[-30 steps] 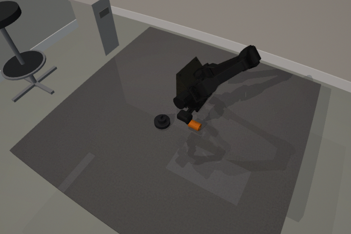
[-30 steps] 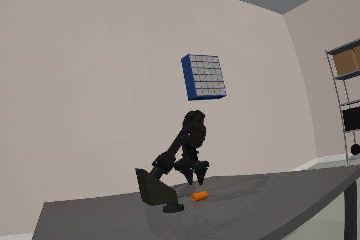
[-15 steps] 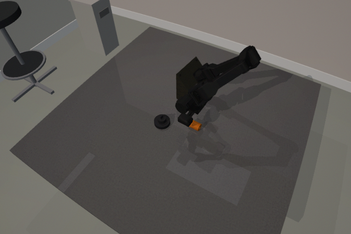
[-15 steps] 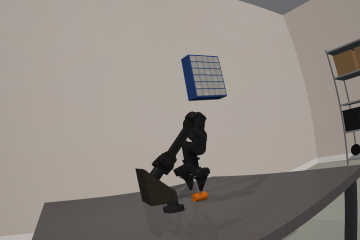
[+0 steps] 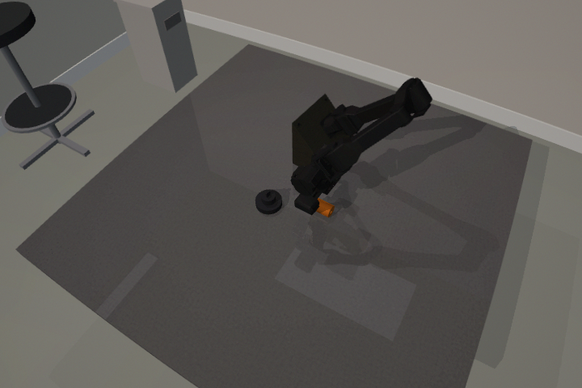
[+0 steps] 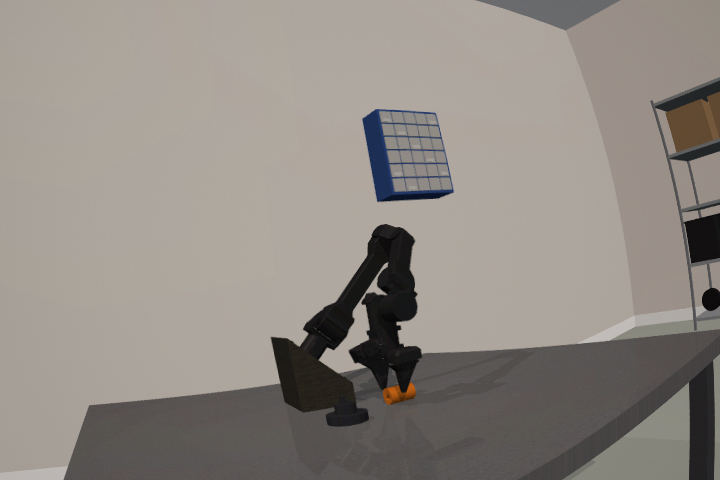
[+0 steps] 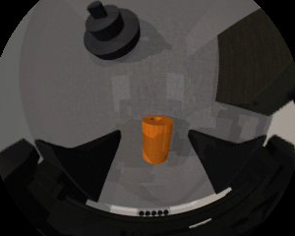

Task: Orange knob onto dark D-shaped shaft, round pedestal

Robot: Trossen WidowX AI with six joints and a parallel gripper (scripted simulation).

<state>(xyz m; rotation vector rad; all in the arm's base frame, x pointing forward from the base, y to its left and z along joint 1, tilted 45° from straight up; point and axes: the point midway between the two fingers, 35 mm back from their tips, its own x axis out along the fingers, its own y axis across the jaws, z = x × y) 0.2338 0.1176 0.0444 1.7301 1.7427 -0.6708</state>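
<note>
My gripper tip is 10 mm to the right of the orange knob and 10 mm above it. Round my gripper tip: pedestal (140 mm to the right, 70 mm ahead).
</note>
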